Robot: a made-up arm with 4 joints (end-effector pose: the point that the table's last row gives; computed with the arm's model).
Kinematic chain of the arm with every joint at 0, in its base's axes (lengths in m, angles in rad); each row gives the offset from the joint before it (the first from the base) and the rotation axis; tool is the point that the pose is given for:
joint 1: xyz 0 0 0.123 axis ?
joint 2: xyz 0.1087 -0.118 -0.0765 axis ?
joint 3: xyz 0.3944 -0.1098 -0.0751 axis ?
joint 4: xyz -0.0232 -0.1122 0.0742 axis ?
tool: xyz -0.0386 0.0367 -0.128
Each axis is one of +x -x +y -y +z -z.
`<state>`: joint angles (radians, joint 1 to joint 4).
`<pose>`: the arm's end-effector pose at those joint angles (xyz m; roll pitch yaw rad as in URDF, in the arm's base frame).
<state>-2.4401 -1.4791 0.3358 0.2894</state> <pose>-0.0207 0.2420 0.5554 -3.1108 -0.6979 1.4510</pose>
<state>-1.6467 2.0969 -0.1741 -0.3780</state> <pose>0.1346 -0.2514 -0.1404 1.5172 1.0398 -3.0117</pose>
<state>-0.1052 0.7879 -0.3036 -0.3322</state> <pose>0.4893 -0.0529 -0.1161 -0.1029 0.0745 0.7851</pose>
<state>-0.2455 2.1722 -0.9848 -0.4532</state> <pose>0.0336 0.1549 -0.2207 0.6724 0.2018 2.1865</pose>
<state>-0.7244 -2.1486 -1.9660 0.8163</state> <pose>-0.1772 -0.3462 0.2277 -3.0507 -0.5885 -2.2872</pose>
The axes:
joint 1: +x
joint 2: +z
joint 3: -x
joint 4: +x

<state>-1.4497 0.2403 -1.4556 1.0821</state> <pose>0.4684 -0.1501 0.2945 1.0915 0.2385 0.0296</pose>
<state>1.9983 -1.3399 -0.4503 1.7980</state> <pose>0.0228 0.2215 -0.3034 -1.3588 1.0883 1.0550</pose>
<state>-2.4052 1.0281 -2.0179 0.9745</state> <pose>0.4050 -0.1706 0.1746 0.2887 0.6128 -0.8876</pose>
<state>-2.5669 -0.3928 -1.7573 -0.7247</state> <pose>0.4033 0.0633 0.5330 -1.5698 -0.2096 0.3347</pose>
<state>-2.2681 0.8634 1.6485 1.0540</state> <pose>0.3768 -0.1899 0.1643 -3.0763 0.6220 -0.6442</pose>
